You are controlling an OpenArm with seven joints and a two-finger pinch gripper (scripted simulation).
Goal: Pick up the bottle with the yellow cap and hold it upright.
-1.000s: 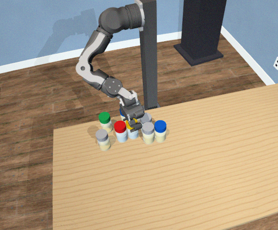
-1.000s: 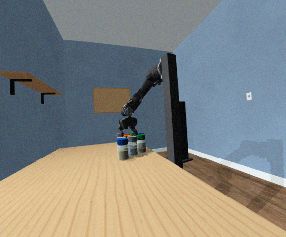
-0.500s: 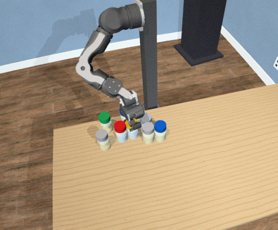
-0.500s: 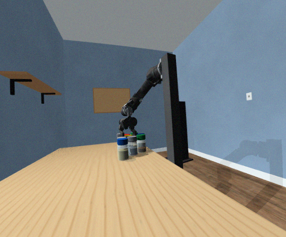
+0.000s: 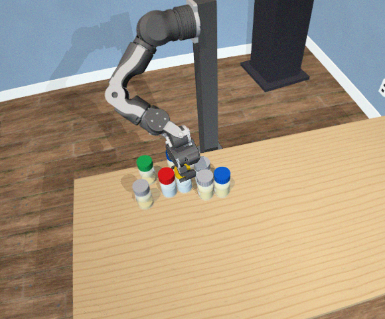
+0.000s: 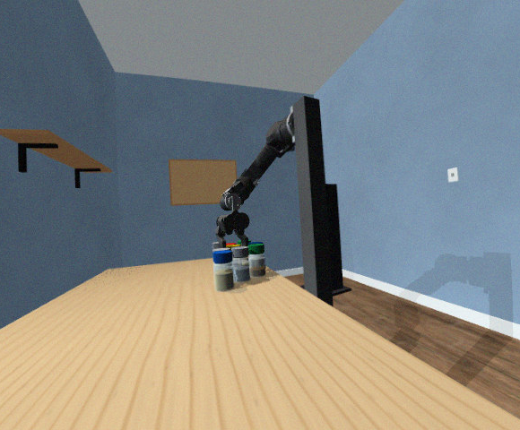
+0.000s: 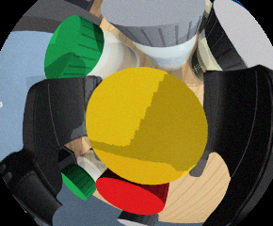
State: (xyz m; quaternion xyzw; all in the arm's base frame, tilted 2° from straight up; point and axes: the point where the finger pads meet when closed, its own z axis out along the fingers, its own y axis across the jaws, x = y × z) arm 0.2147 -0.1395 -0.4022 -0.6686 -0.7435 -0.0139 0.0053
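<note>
Now: hand 4 cm above the yellow-capped bottle. Also, from my hand: green-capped bottle 11 cm to the right, 9 cm behind, 4 cm below; grey-capped bottle 15 cm to the right, 4 cm below, 1 cm ahead.
</note>
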